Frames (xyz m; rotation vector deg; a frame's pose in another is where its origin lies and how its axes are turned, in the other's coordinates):
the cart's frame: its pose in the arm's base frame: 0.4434 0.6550 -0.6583 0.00 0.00 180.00
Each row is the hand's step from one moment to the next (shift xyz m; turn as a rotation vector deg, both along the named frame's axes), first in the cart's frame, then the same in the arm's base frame.
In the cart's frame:
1: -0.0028 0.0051 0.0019 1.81 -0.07 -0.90
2: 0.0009 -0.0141 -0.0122 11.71 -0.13 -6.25
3: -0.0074 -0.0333 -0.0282 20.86 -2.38 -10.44
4: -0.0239 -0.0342 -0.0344 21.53 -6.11 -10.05
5: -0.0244 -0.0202 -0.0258 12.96 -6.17 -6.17
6: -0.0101 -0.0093 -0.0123 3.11 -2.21 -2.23
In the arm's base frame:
1: 0.0028 -0.0051 0.0019 -1.81 0.07 -0.90
2: -0.0009 0.0141 -0.0122 -11.71 0.13 -6.25
3: 0.0074 0.0333 -0.0282 -20.86 2.38 -10.44
4: 0.0239 0.0342 -0.0344 -21.53 6.11 -10.05
5: 0.0244 0.0202 -0.0258 -12.96 6.17 -6.17
6: 0.0101 0.0093 -0.0123 -3.11 2.21 -2.23

